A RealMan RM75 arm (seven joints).
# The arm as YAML. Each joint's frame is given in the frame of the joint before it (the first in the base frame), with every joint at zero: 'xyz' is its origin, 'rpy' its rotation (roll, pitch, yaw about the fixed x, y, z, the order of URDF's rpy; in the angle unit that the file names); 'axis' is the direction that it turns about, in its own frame. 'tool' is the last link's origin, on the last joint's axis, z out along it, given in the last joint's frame.
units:
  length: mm
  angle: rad
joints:
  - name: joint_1
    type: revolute
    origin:
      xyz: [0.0, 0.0, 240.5]
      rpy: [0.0, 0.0, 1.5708]
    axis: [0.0, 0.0, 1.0]
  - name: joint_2
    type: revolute
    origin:
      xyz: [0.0, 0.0, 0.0]
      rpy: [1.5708, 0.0, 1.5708]
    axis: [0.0, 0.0, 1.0]
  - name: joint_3
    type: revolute
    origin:
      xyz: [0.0, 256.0, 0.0]
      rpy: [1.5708, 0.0, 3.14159]
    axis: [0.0, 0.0, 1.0]
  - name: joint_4
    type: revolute
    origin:
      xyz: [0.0, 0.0, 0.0]
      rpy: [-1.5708, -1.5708, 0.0]
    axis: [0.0, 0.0, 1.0]
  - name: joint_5
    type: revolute
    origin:
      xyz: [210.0, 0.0, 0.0]
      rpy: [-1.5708, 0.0, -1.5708]
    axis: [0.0, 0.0, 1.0]
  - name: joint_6
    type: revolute
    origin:
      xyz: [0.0, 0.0, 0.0]
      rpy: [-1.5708, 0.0, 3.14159]
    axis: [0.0, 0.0, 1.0]
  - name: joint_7
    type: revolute
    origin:
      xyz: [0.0, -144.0, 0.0]
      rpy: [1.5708, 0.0, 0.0]
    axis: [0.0, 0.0, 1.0]
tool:
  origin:
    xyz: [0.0, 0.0, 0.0]
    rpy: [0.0, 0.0, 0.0]
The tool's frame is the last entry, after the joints.
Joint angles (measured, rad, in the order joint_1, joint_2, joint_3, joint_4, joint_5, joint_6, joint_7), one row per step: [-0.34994 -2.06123 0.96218 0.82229 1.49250 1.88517 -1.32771]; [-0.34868 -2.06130 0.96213 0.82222 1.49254 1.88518 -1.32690]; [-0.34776 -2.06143 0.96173 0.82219 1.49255 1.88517 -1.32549]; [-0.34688 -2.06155 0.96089 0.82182 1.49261 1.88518 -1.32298]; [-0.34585 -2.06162 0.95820 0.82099 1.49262 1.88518 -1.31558]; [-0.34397 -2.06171 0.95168 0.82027 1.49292 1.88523 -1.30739]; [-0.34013 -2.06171 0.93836 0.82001 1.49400 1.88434 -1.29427]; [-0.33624 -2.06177 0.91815 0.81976 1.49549 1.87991 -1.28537]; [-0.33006 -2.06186 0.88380 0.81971 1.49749 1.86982 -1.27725]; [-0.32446 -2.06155 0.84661 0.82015 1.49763 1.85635 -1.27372]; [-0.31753 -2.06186 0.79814 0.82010 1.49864 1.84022 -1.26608]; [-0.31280 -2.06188 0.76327 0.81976 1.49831 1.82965 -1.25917]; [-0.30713 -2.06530 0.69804 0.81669 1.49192 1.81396 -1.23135]
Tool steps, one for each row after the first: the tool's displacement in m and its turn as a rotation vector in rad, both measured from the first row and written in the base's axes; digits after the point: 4 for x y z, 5 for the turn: [-0.0003 -0.0003 0.0000 0.00055 0.00004 0.00080]; [-0.0006 -0.0005 0.0000 0.00187 0.00002 0.00102]; [-0.0009 -0.0006 0.0000 0.00415 -0.00007 0.00093]; [-0.0015 -0.0007 0.0004 0.01140 -0.00012 -0.00097]; [-0.0025 -0.0008 0.0013 0.02229 -0.00088 -0.00082]; [-0.0047 -0.0008 0.0033 0.04290 -0.00143 0.00177]; [-0.0075 0.0001 0.0063 0.06784 -0.00288 0.01314]; [-0.0125 0.0018 0.0115 0.10686 -0.00556 0.03839]; [-0.0177 0.0040 0.0177 0.14802 -0.00941 0.06972]; [-0.0247 0.0063 0.0255 0.20181 -0.01414 0.10811]; [-0.0297 0.0075 0.0313 0.24134 -0.01802 0.13421]; [-0.0376 0.0093 0.0417 0.32466 -0.03043 0.17002]
